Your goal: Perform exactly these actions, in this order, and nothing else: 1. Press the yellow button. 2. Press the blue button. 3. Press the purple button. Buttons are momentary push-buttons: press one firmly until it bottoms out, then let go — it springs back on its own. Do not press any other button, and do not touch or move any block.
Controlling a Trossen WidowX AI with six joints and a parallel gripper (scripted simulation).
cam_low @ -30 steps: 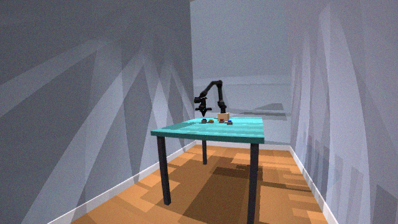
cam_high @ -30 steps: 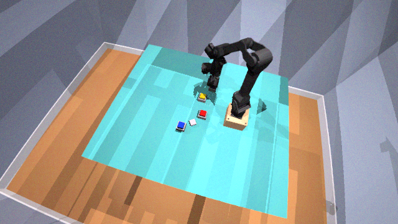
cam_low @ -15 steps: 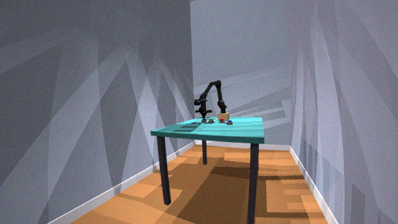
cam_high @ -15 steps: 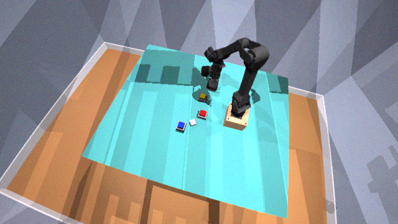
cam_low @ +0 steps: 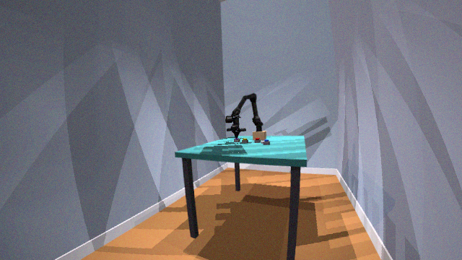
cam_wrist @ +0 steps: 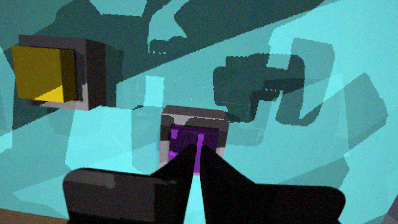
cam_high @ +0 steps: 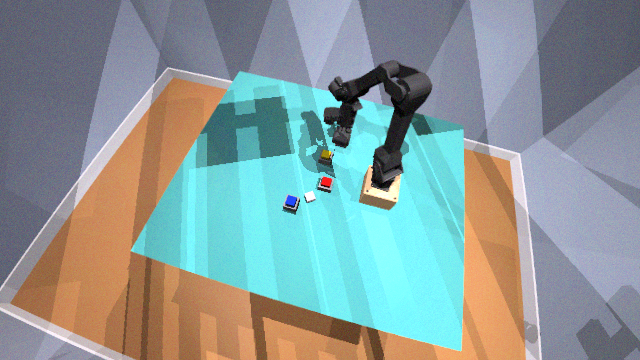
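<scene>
My gripper tip is 1 cm above the purple button. Also, from my gripper tip: red button (22 cm to the left); then small white block (3 cm ahead, 28 cm to the left, 2 cm below); then yellow button (3 cm ahead, 11 cm to the left).
</scene>
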